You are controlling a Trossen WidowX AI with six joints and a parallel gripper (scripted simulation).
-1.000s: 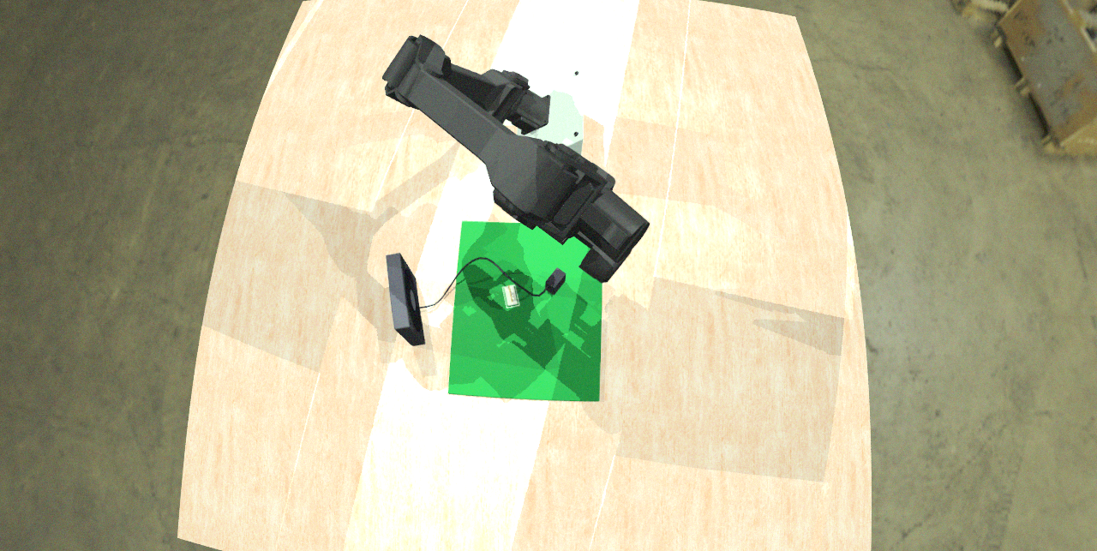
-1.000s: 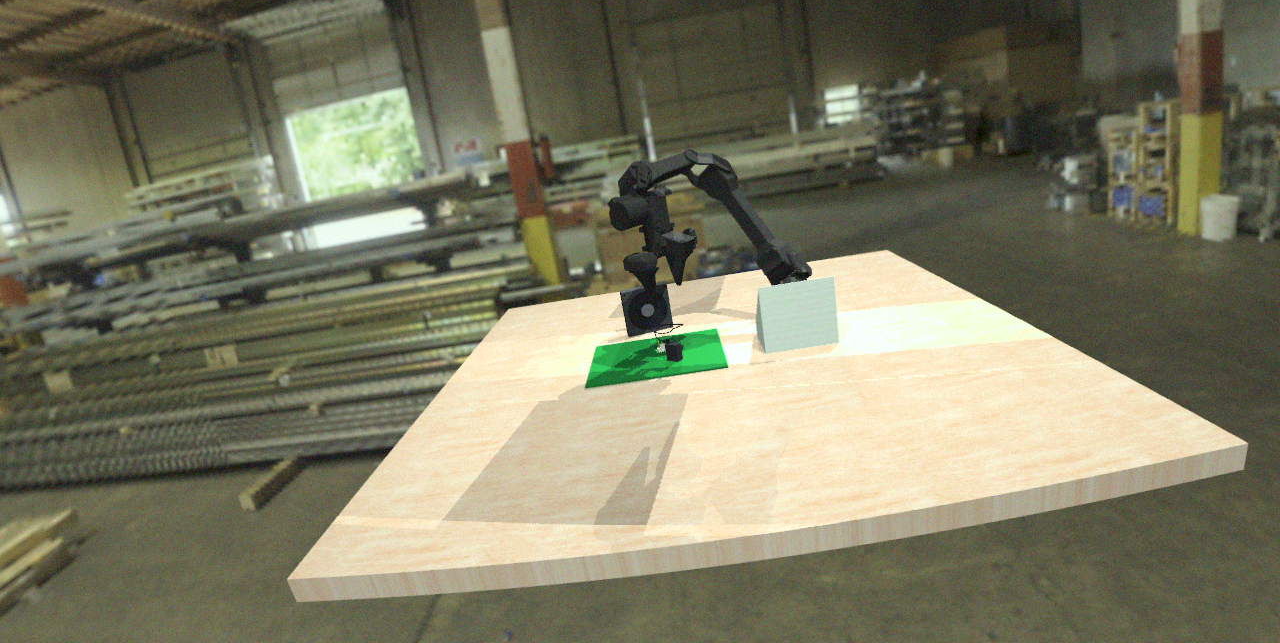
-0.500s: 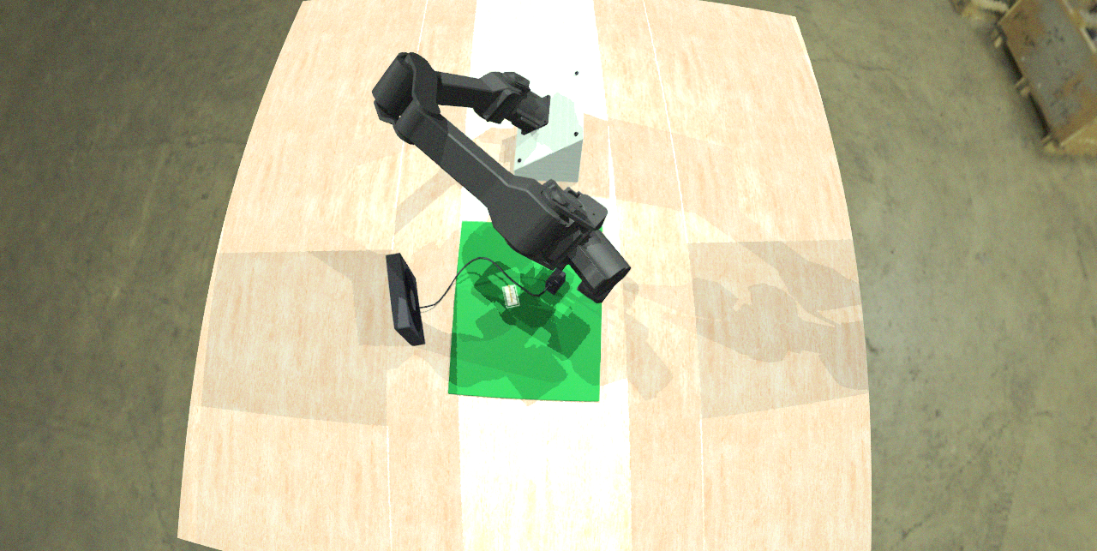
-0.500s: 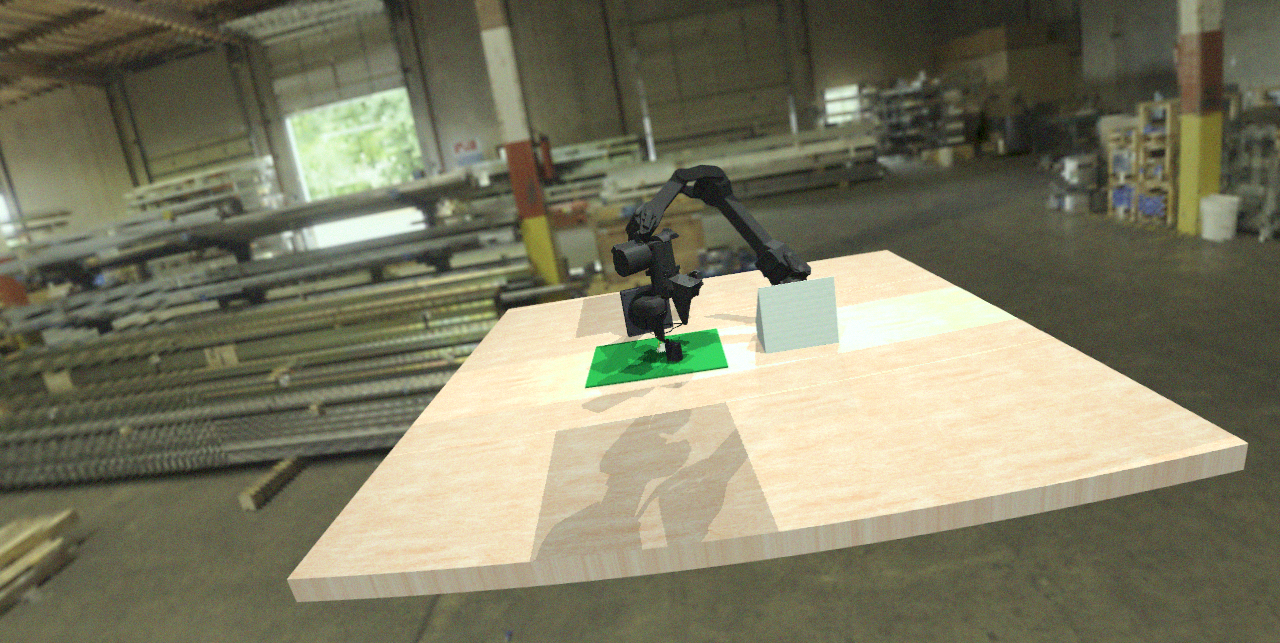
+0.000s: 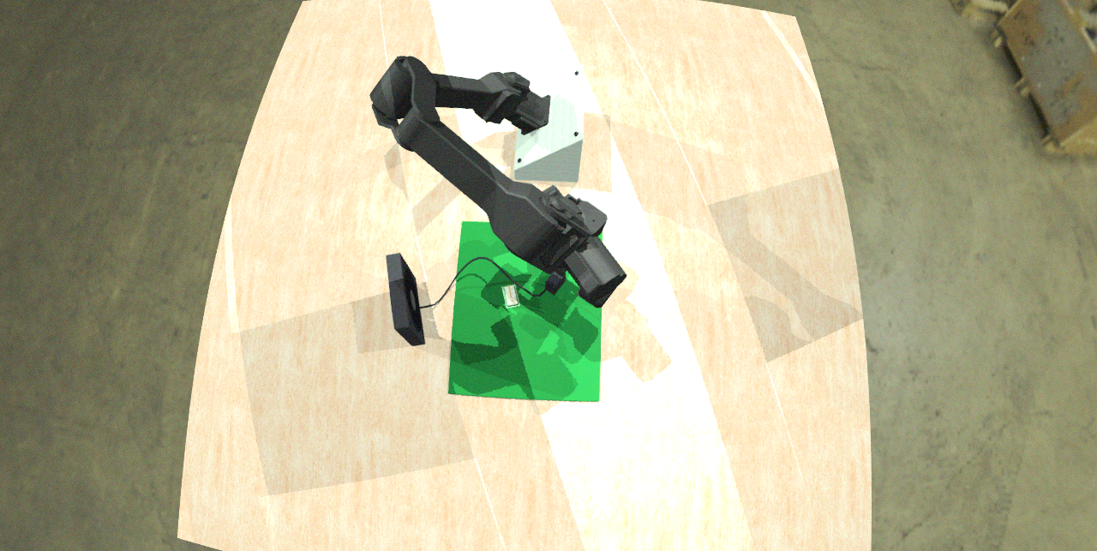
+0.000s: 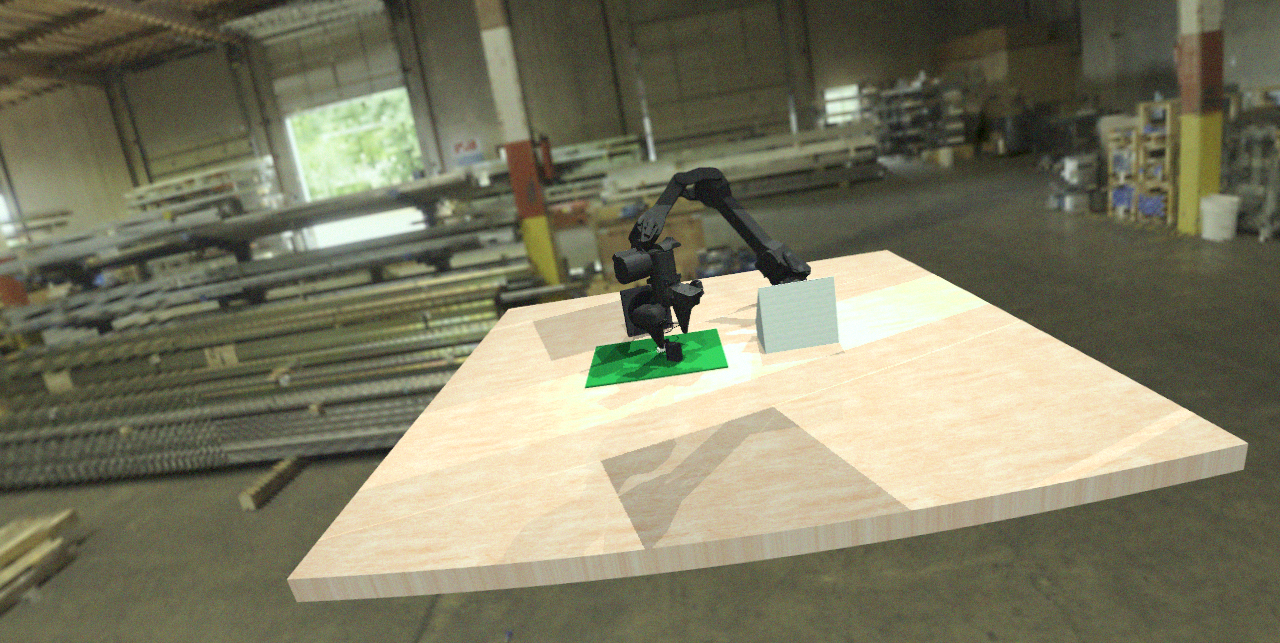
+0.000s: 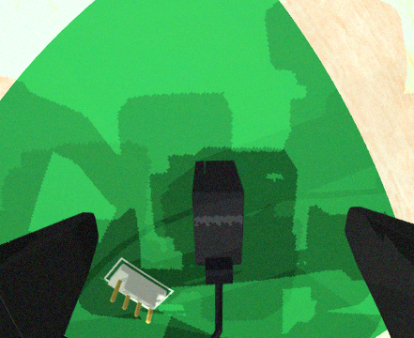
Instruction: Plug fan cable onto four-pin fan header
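The dark grey fan plug lies 10 mm to the right of my gripper tip and 30 mm below it. From my gripper tip the other things lie so: green board 50 mm ahead, 50 mm to the right, 60 mm below; black fan 70 mm ahead, 230 mm to the right, 10 mm above; white four-pin fan header 30 mm ahead, 80 mm to the right, 50 mm below.
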